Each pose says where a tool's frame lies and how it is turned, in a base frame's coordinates. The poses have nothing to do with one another.
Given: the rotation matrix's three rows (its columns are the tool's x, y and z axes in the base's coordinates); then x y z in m. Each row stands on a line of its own.
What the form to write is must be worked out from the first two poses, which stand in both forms.
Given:
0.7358 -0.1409 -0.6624
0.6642 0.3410 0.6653
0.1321 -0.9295 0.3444
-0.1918 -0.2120 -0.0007
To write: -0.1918 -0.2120 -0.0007 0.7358 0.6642 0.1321 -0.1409 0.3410 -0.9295
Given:
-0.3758 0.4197 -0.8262
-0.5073 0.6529 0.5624
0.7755 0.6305 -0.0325
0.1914 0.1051 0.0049
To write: 0.1914 0.1051 0.0049 -0.3758 -0.5073 0.7755 0.4197 0.6529 0.6305
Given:
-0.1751 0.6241 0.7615
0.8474 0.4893 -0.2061
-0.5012 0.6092 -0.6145
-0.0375 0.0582 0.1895
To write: -0.0375 0.0582 0.1895 -0.1751 0.8474 -0.5012 0.6241 0.4893 0.6092
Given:
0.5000 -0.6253 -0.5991
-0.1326 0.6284 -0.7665
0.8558 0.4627 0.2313
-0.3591 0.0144 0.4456
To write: -0.3591 0.0144 0.4456 0.5000 -0.1326 0.8558 -0.6253 0.6284 0.4627
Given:
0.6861 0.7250 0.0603
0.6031 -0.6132 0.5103
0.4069 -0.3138 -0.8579
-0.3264 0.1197 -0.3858
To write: -0.3264 0.1197 -0.3858 0.6861 0.6031 0.4069 0.7250 -0.6132 -0.3138
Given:
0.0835 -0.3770 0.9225
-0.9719 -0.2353 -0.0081
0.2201 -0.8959 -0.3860
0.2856 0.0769 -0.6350
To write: 0.2856 0.0769 -0.6350 0.0835 -0.9719 0.2201 -0.3770 -0.2353 -0.8959
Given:
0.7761 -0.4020 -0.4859
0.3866 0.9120 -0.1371
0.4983 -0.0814 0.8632
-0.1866 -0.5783 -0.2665
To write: -0.1866 -0.5783 -0.2665 0.7761 0.3866 0.4983 -0.4020 0.9120 -0.0814
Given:
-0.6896 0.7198 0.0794
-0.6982 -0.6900 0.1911
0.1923 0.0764 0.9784
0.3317 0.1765 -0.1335
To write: 0.3317 0.1765 -0.1335 -0.6896 -0.6982 0.1923 0.7198 -0.6900 0.0764
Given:
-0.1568 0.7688 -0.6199
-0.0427 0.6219 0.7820
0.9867 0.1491 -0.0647
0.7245 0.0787 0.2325
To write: 0.7245 0.0787 0.2325 -0.1568 -0.0427 0.9867 0.7688 0.6219 0.1491
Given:
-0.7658 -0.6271 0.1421
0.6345 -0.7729 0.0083
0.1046 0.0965 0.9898
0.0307 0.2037 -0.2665
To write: 0.0307 0.2037 -0.2665 -0.7658 0.6345 0.1046 -0.6271 -0.7729 0.0965
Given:
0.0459 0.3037 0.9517
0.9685 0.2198 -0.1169
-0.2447 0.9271 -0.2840
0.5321 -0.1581 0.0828
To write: 0.5321 -0.1581 0.0828 0.0459 0.9685 -0.2447 0.3037 0.2198 0.9271
